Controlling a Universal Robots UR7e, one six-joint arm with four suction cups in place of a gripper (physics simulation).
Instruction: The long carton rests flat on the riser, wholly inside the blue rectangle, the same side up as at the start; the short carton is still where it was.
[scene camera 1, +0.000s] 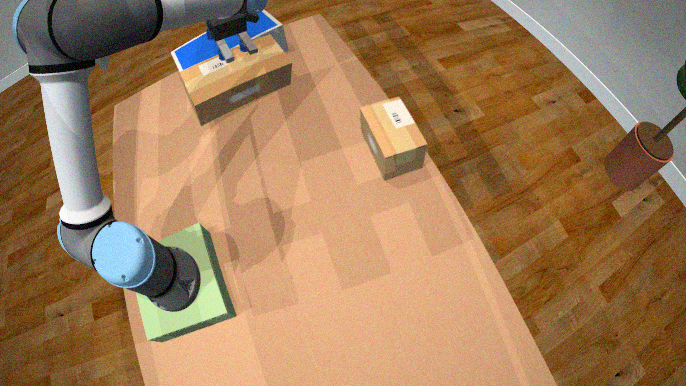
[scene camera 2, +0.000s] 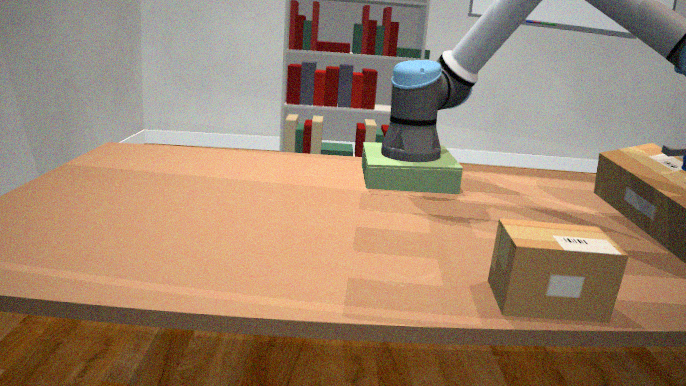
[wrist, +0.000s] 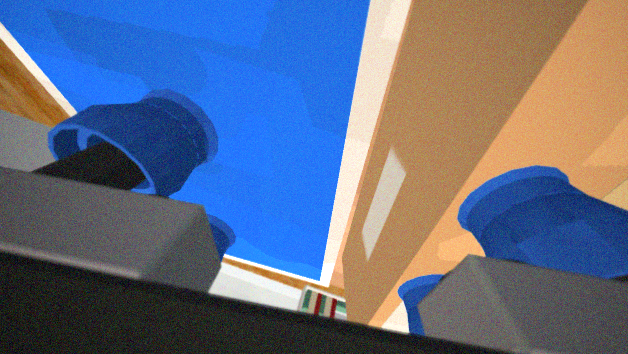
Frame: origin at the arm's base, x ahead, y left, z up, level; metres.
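Seen in the pictures: hand, tool point: (scene camera 1: 228, 43) (wrist: 321, 214); arm's base, link origin: (scene camera 1: 173, 280) (scene camera 2: 410, 154).
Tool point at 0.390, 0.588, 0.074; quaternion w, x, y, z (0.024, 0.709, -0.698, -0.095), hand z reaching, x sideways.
Note:
Pixels of each thing's middle, then the offset from my tool point to it, as dx, dy, dz. Level surfaces: height alone.
- long carton, body centre: (wrist: 474, 217) (scene camera 2: 668, 196) (scene camera 1: 235, 77) -0.026, -0.114, -0.053
- riser, body centre: (wrist: 248, 117) (scene camera 1: 228, 50) -0.002, +0.084, -0.079
- blue rectangle, body centre: (wrist: 204, 158) (scene camera 1: 223, 37) -0.002, +0.084, -0.019
- short carton, body centre: (scene camera 2: 553, 269) (scene camera 1: 392, 137) +0.229, -0.534, -0.087
- wooden table, surface height: dz -0.139
The long carton (scene camera 1: 220, 102) (scene camera 2: 620, 185) (wrist: 425, 100) is level, its white label up, at the near side of the riser (scene camera 1: 282, 37) (wrist: 362, 115). The blue rectangle (scene camera 1: 195, 52) (wrist: 265, 150) on the riser's top shows beside it. Whether the carton overlaps the riser's edge, and its height above the table, I cannot tell. My gripper (scene camera 1: 240, 51) (wrist: 340, 200) is shut on the long carton: the near cups are on its top, the far cups hang over the blue area. The short carton (scene camera 1: 392, 132) (scene camera 2: 530, 280) stands on the table, label up.
The arm's base stands on a green block (scene camera 1: 215, 302) (scene camera 2: 412, 178) on the wooden table (scene camera 1: 350, 325) (scene camera 2: 200, 240). A bookshelf (scene camera 2: 283, 80) stands behind the table. A potted plant (scene camera 1: 635, 160) stands on the floor at the right.

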